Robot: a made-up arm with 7 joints. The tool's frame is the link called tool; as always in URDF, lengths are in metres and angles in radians. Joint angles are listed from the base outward.
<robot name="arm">
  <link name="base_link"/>
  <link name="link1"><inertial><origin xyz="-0.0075 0.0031 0.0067"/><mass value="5.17"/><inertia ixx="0.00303" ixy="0" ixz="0" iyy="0.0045" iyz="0.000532" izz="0.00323"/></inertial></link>
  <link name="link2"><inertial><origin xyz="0.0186 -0.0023 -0.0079"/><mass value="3.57"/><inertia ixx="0.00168" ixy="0" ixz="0" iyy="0.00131" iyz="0" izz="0.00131"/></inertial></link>
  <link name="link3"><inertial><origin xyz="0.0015 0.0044 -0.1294"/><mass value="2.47"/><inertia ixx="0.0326" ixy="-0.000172" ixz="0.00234" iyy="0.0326" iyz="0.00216" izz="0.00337"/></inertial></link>
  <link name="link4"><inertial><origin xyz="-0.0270 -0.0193 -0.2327"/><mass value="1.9"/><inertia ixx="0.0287" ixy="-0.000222" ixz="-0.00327" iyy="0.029" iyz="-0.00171" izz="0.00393"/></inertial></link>
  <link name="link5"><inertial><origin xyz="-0.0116 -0.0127 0.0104"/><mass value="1.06"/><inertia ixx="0.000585" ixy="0" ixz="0" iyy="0.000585" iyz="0" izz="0.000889"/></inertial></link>
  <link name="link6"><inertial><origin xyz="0.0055 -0.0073 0.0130"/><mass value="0.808"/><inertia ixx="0.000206" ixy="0" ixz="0" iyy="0.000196" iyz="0" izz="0.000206"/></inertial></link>
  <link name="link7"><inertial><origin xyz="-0.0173 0.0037 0.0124"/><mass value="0.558"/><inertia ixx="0.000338" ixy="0" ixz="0" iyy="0.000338" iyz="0" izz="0.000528"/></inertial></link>
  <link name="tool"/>
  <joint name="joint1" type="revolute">
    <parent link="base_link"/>
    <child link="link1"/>
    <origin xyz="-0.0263 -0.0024 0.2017"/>
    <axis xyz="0 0.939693 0.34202"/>
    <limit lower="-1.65" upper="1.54"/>
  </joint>
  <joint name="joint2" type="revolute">
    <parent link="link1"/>
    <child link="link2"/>
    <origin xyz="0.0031 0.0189 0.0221"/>
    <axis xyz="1 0 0"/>
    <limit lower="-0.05" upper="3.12"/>
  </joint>
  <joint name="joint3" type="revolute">
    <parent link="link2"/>
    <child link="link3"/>
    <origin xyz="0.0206 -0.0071 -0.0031"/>
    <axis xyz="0 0 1"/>
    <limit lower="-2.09" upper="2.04"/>
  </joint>
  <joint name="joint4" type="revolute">
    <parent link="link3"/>
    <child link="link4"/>
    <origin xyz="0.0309 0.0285 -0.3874"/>
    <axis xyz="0 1 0"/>
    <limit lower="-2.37" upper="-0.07"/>
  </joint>
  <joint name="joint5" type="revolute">
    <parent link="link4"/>
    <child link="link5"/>
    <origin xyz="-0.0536 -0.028 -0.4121"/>
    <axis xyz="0 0 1"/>
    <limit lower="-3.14" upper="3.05"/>
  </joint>
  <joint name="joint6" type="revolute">
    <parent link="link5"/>
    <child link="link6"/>
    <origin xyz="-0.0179 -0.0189 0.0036"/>
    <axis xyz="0 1 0"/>
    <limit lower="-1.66" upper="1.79"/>
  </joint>
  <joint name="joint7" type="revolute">
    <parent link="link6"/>
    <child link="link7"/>
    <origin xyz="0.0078 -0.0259 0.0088"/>
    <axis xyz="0 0 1"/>
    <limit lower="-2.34" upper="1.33"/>
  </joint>
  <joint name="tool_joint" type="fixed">
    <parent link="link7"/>
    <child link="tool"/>
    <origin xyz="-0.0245 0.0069 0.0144" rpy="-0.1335 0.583 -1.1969"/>
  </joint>
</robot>
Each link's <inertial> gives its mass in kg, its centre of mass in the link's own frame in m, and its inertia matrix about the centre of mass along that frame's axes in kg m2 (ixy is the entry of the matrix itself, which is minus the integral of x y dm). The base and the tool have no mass. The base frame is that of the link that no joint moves.
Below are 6 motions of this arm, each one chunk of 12 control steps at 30 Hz.
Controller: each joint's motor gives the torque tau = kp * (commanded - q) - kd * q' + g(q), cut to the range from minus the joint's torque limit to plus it. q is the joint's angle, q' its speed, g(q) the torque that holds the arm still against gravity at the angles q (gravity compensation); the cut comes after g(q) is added. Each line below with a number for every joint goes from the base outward.
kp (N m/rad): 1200 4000 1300 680 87 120 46
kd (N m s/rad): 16 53 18 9.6 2.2 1.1 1.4
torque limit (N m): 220 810 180 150 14 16 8.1
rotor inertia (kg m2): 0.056 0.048 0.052 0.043 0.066 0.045 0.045
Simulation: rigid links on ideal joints. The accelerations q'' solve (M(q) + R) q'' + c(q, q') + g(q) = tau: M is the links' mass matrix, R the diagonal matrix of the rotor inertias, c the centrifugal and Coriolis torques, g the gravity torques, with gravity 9.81 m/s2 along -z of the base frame. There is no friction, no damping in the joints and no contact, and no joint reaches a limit. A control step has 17 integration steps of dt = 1/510 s. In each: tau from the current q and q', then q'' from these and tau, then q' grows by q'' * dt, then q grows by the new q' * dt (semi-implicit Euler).
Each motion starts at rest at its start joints. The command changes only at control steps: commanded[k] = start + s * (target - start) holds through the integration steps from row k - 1 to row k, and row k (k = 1, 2, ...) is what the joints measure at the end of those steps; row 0 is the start. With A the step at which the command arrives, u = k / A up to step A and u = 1 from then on. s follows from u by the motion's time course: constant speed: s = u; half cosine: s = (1 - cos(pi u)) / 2; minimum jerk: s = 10 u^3 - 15 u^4 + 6 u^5; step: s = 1 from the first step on.
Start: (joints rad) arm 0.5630 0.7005 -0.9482 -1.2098 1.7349 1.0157 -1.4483
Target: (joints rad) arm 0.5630 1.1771 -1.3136 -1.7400 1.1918 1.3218 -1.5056
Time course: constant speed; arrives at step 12
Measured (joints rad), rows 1 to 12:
1: 0.5633 0.7396 -0.9762 -1.2598 1.7126 1.0417 -1.4508
2: 0.5620 0.7806 -1.0049 -1.3036 1.6652 1.0760 -1.4551
3: 0.5615 0.8213 -1.0345 -1.3442 1.6119 1.1000 -1.4604
4: 0.5629 0.8617 -1.0653 -1.3865 1.5630 1.1218 -1.4657
5: 0.5650 0.9013 -1.0972 -1.4308 1.5180 1.1484 -1.4706
6: 0.5665 0.9407 -1.1291 -1.4763 1.4736 1.1755 -1.4752
7: 0.5668 0.9804 -1.1601 -1.5215 1.4285 1.2003 -1.4798
8: 0.5661 1.0204 -1.1903 -1.5657 1.3832 1.2252 -1.4845
9: 0.5650 1.0605 -1.2203 -1.6095 1.3380 1.2511 -1.4894
10: 0.5644 1.1005 -1.2505 -1.6534 1.2930 1.2768 -1.4942
11: 0.5645 1.1403 -1.2813 -1.6977 1.2479 1.3021 -1.4990
12: 0.5652 1.1801 -1.3125 -1.7421 1.2026 1.3276 -1.5037

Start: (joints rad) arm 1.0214 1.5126 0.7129 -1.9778 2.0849 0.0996 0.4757
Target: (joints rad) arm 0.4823 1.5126 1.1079 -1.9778 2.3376 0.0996 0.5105
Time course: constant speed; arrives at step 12
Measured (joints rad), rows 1 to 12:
1: 0.9934 1.5088 0.7292 -1.9742 2.0859 0.0963 0.4755
2: 0.9392 1.5111 0.7710 -1.9692 2.1013 0.0963 0.4766
3: 0.8787 1.5151 0.8194 -1.9721 2.1345 0.1012 0.4805
4: 0.8284 1.5166 0.8579 -1.9803 2.1710 0.1028 0.4861
5: 0.7884 1.5154 0.8859 -1.9842 2.1961 0.0999 0.4910
6: 0.7497 1.5137 0.9126 -1.9804 2.2103 0.0981 0.4937
7: 0.7065 1.5130 0.9442 -1.9745 2.2241 0.0991 0.4951
8: 0.6594 1.5134 0.9795 -1.9731 2.2441 0.1002 0.4968
9: 0.6122 1.5141 1.0147 -1.9761 2.2685 0.1001 0.4998
10: 0.5669 1.5144 1.0479 -1.9793 2.2924 0.0997 0.5035
11: 0.5228 1.5142 1.0799 -1.9797 2.3134 0.0995 0.5069
12: 0.4787 1.5138 1.1121 -1.9779 2.3331 0.0996 0.5098

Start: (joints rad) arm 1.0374 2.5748 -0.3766 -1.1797 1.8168 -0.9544 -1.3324
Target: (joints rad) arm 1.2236 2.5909 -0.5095 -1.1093 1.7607 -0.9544 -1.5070
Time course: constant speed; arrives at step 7
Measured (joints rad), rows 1 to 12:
1: 1.0580 2.5803 -0.3885 -1.1650 1.8161 -0.9528 -1.3430
2: 1.0855 2.5812 -0.4110 -1.1508 1.8087 -0.9527 -1.3666
3: 1.1171 2.5806 -0.4349 -1.1439 1.7956 -0.9548 -1.3952
4: 1.1489 2.5813 -0.4550 -1.1416 1.7838 -0.9557 -1.4228
5: 1.1774 2.5835 -0.4730 -1.1363 1.7766 -0.9549 -1.4481
6: 1.2025 2.5864 -0.4912 -1.1247 1.7712 -0.9544 -1.4725
7: 1.2260 2.5895 -0.5100 -1.1097 1.7639 -0.9545 -1.4971
8: 1.2278 2.5875 -0.5155 -1.1108 1.7559 -0.9560 -1.5115
9: 1.2268 2.5892 -0.5118 -1.1133 1.7549 -0.9556 -1.5132
10: 1.2244 2.5913 -0.5079 -1.1118 1.7597 -0.9537 -1.5097
11: 1.2219 2.5920 -0.5078 -1.1079 1.7633 -0.9534 -1.5069
12: 1.2212 2.5916 -0.5092 -1.1056 1.7625 -0.9544 -1.5061

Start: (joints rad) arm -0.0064 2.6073 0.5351 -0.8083 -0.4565 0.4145 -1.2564
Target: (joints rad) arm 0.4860 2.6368 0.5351 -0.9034 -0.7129 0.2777 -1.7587
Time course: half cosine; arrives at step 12
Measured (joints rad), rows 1 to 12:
1: -0.0024 2.6081 0.5361 -0.8064 -0.4594 0.4119 -1.2596
2: 0.0132 2.6101 0.5383 -0.8038 -0.4706 0.4032 -1.2734
3: 0.0464 2.6128 0.5396 -0.8059 -0.4918 0.3898 -1.3034
4: 0.0989 2.6160 0.5394 -0.8165 -0.5196 0.3748 -1.3501
5: 0.1668 2.6198 0.5378 -0.8352 -0.5497 0.3590 -1.4098
6: 0.2423 2.6239 0.5355 -0.8581 -0.5801 0.3423 -1.4772
7: 0.3168 2.6275 0.5331 -0.8798 -0.6100 0.3254 -1.5466
8: 0.3830 2.6304 0.5311 -0.8964 -0.6390 0.3096 -1.6127
9: 0.4362 2.6324 0.5297 -0.9068 -0.6657 0.2959 -1.6710
10: 0.4745 2.6340 0.5293 -0.9126 -0.6879 0.2856 -1.7178
11: 0.4969 2.6352 0.5296 -0.9155 -0.7034 0.2795 -1.7502
12: 0.5035 2.6358 0.5302 -0.9164 -0.7106 0.2782 -1.7662

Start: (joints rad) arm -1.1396 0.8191 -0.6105 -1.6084 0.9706 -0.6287 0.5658
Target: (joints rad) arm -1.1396 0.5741 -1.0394 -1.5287 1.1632 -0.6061 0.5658
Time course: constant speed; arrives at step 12
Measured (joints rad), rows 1 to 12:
1: -1.1507 0.8025 -0.6344 -1.5919 0.9790 -0.6247 0.5650
2: -1.1518 0.7786 -0.6757 -1.5904 0.9944 -0.6235 0.5638
3: -1.1436 0.7543 -0.7213 -1.5943 1.0145 -0.6235 0.5643
4: -1.1354 0.7327 -0.7626 -1.5882 1.0337 -0.6217 0.5661
5: -1.1320 0.7139 -0.7973 -1.5743 1.0483 -0.6193 0.5670
6: -1.1335 0.6954 -0.8295 -1.5617 1.0606 -0.6173 0.5664
7: -1.1372 0.6752 -0.8629 -1.5556 1.0747 -0.6154 0.5652
8: -1.1405 0.6538 -0.8983 -1.5541 1.0923 -0.6133 0.5648
9: -1.1419 0.6323 -0.9344 -1.5519 1.1115 -0.6114 0.5653
10: -1.1414 0.6117 -0.9705 -1.5459 1.1295 -0.6096 0.5660
11: -1.1397 0.5918 -1.0064 -1.5366 1.1451 -0.6078 0.5663
12: -1.1378 0.5720 -1.0424 -1.5271 1.1592 -0.6059 0.5660

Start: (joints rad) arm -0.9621 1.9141 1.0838 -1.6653 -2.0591 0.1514 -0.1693
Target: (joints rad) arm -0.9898 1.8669 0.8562 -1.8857 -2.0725 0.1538 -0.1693
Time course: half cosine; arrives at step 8
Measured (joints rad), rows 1 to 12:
1: -0.9654 1.9120 1.0777 -1.6708 -2.0591 0.1513 -0.1690
2: -0.9717 1.9066 1.0571 -1.6906 -2.0598 0.1511 -0.1682
3: -0.9755 1.8993 1.0206 -1.7273 -2.0616 0.1513 -0.1674
4: -0.9757 1.8908 0.9730 -1.7755 -2.0646 0.1523 -0.1675
5: -0.9748 1.8818 0.9238 -1.8242 -2.0679 0.1536 -0.1687
6: -0.9754 1.8736 0.8829 -1.8631 -2.0705 0.1544 -0.1702
7: -0.9780 1.8682 0.8570 -1.8870 -2.0721 0.1547 -0.1713
8: -0.9813 1.8665 0.8492 -1.8941 -2.0728 0.1546 -0.1716
9: -0.9864 1.8668 0.8531 -1.8895 -2.0729 0.1541 -0.1710
10: -0.9922 1.8670 0.8583 -1.8834 -2.0726 0.1535 -0.1698
11: -0.9940 1.8672 0.8600 -1.8822 -2.0725 0.1532 -0.1686
12: -0.9918 1.8672 0.8580 -1.8849 -2.0727 0.1535 -0.1683

